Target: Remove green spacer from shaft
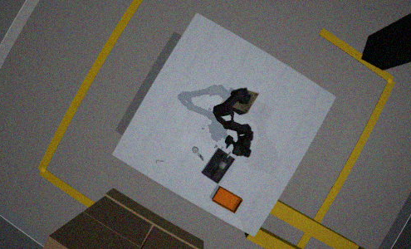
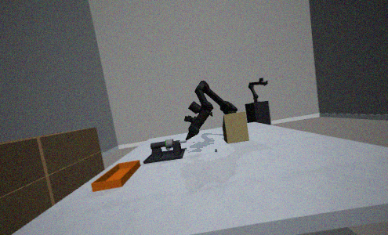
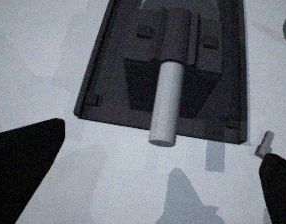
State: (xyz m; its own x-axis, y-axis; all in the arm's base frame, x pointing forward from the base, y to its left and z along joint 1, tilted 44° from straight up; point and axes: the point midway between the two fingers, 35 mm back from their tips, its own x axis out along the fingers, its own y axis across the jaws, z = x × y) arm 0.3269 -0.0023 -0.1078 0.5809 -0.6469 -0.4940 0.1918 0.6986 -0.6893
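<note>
Right now my gripper tip is 8 cm short of the grey shaft, 2 cm to the left of it and 2 cm above it. Also, from my gripper tip: orange tray (36 cm ahead, 14 cm to the left, 9 cm below).
</note>
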